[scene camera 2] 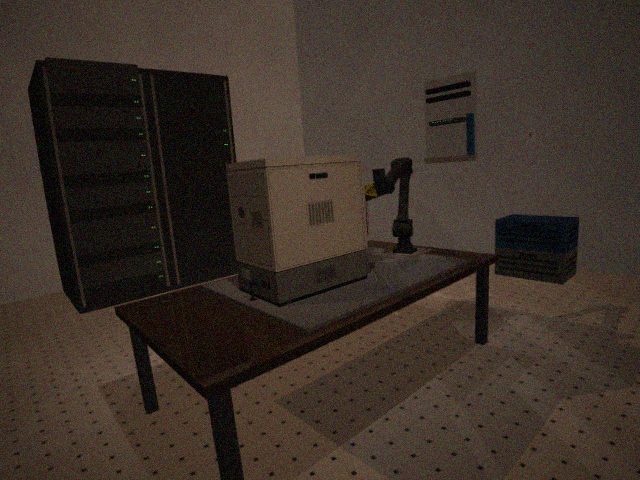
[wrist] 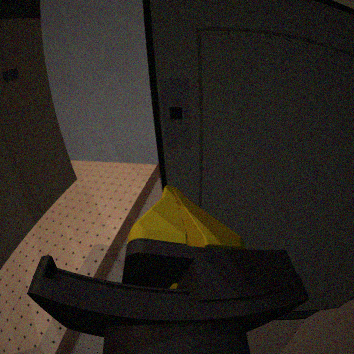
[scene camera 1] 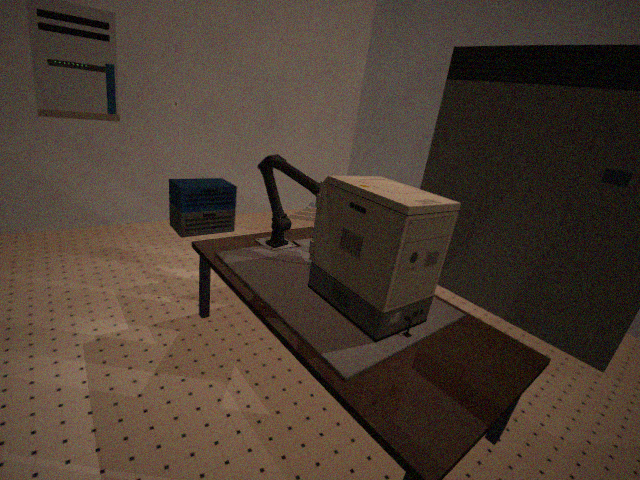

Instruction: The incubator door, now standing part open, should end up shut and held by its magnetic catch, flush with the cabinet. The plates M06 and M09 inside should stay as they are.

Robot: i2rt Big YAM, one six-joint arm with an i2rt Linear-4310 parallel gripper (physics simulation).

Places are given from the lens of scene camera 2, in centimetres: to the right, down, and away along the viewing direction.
beige incubator (scene camera 2: 300, 224): -8, -6, 146
